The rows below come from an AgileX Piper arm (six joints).
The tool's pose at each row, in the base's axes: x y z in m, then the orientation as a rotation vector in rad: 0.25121, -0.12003, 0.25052, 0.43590, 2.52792, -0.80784; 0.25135, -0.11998, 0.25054, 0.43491, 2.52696, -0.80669; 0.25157, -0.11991, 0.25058, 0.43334, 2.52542, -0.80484; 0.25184, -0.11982, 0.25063, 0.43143, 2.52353, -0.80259; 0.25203, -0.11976, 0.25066, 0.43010, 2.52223, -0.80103; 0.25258, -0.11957, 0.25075, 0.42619, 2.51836, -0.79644; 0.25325, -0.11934, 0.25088, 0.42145, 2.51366, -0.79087; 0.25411, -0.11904, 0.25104, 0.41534, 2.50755, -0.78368; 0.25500, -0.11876, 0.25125, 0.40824, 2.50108, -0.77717; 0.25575, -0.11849, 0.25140, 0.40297, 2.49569, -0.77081; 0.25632, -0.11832, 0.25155, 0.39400, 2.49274, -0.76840; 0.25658, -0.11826, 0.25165, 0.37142, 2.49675, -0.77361; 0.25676, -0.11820, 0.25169, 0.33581, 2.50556, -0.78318; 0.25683, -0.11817, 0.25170, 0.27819, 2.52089, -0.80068; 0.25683, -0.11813, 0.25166, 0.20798, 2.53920, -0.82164; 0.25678, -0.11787, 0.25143, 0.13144, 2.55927, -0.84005
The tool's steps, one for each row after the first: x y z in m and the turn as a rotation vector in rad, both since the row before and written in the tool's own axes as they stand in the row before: -0.00012, 0.00009, 0.00000, -0.00091, -0.00134, -0.00001; -0.00020, 0.00013, 0.00000, -0.00146, -0.00215, 0.00000; -0.00024, 0.00016, 0.00000, -0.00178, -0.00263, 0.00001; -0.00017, 0.00011, 0.00000, -0.00124, -0.00181, 0.00000; -0.00048, 0.00034, 0.00000, -0.00364, -0.00537, 0.00000; -0.00060, 0.00040, -0.00001, -0.00443, -0.00651, 0.00000; -0.00076, 0.00052, 0.00000, -0.00573, -0.00843, 0.00000; -0.00082, 0.00050, -0.00001, -0.00542, -0.00899, -0.00069; -0.00067, 0.00046, 0.00000, -0.00507, -0.00738, 0.00006; -0.00053, 0.00030, 0.00000, -0.00324, -0.00588, -0.00411; -0.00026, 0.00011, -0.00001, -0.00121, -0.00292, -0.01703; -0.00017, 0.00010, 0.00000, -0.00115, -0.00182, -0.02805; -0.00006, 0.00005, 0.00000, -0.00043, -0.00074, -0.04631; 0.00002, 0.00005, 0.00001, -0.00055, 0.00029, -0.05630; 0.00015, 0.00032, -0.00001, -0.00350, 0.00153, -0.06037
